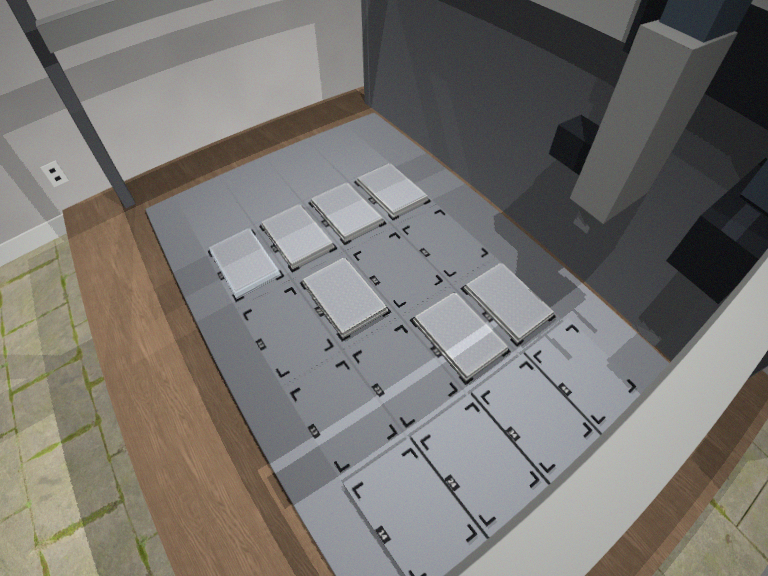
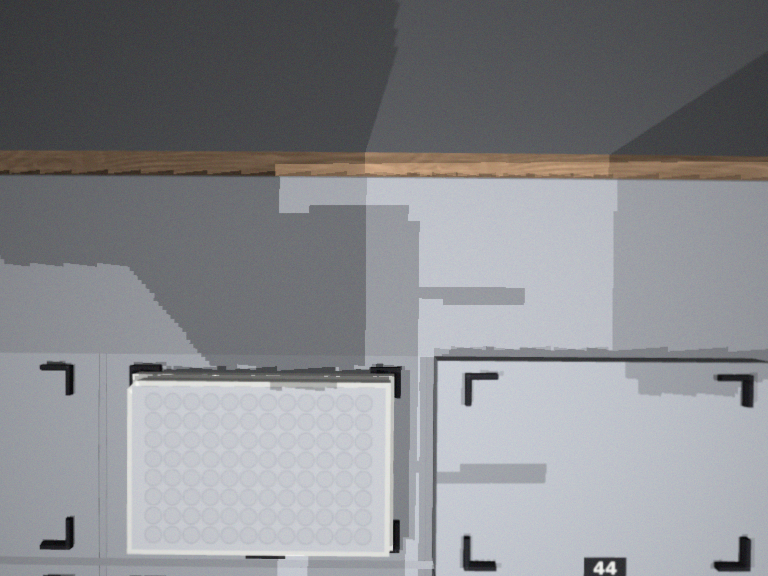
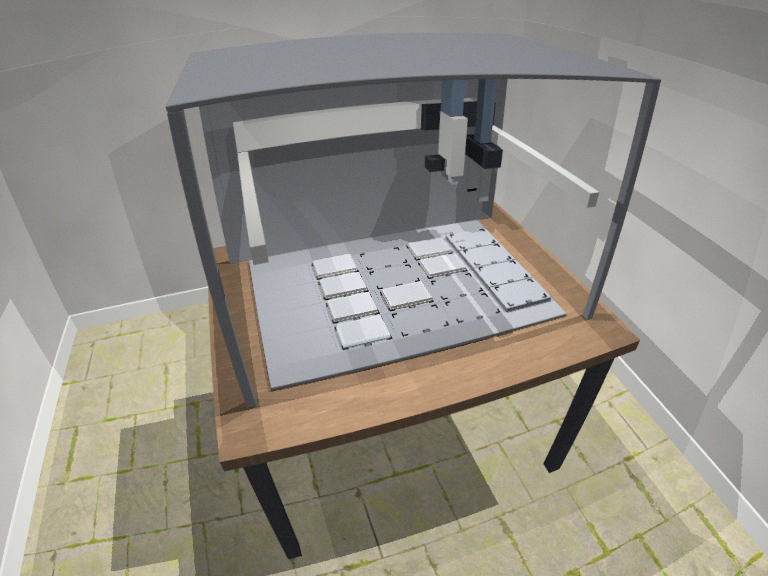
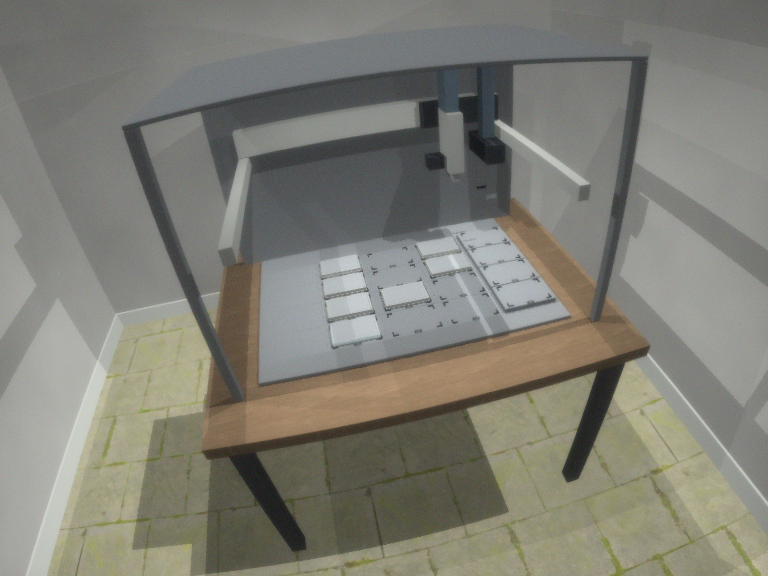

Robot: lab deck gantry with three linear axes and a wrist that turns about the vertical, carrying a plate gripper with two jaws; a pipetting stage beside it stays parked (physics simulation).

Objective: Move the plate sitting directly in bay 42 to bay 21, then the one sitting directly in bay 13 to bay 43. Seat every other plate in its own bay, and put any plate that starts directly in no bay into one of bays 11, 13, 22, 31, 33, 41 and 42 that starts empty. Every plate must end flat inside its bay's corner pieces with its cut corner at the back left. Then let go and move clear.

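Seen in the pictures: gripper, fingertip midpoint: (image 1: 661,317) (image 3: 477,195) (image 4: 486,192); robot's base at its link origin: (image 1: 210,252) (image 3: 344,349) (image 4: 333,348).
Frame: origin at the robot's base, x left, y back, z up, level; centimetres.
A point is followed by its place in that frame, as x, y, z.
Observation:
My gripper (image 3: 478,194) {40.6, -58.0, 16.0} (image 4: 485,192) {40.6, -58.0, 16.0} hangs high at the back right, open, with no plate between its jaws. A white plate (image 1: 508,302) {35.5, -39.7, 1.4} (image 2: 259,468) {36.4, -39.3, 1.4} lies in bay 43, its cut corner at the back left. Another plate (image 1: 460,336) {25.1, -39.8, 1.4} lies in bay 33, in front of it. A plate (image 1: 297,236) {14.7, -7.6, 1.4} lies in bay 21, between the bluish-edged plate (image 1: 245,263) {4.3, -7.7, 1.4} in bay 11 and the plate (image 1: 347,212) {25.3, -7.7, 1.4} in bay 31. A plate (image 1: 392,189) {36.0, -7.3, 1.4} lies in bay 41 and one (image 1: 344,297) {14.6, -23.7, 1.4} in bay 22. Bays 42 (image 1: 424,252) {31.7, -22.8, 0.0} and 13 (image 1: 313,430) {-0.3, -39.1, 0.0} hold no plate.
The raised right column holds bays 14 (image 1: 382,534) {-0.3, -55.5, 1.5}, 24 (image 1: 451,482) {10.3, -55.5, 1.5}, 34 (image 1: 512,433) {21.1, -55.5, 1.5} and 44 (image 1: 565,389) {31.8, -55.7, 1.5} (image 2: 604,567) {31.8, -55.6, 1.5}. The pale parked pipetting stage (image 1: 651,124) (image 3: 453,145) (image 4: 452,142) hangs left of the gripper. A dark wall (image 3: 322,198) {51.9, -7.0, 17.4} stands behind the deck.

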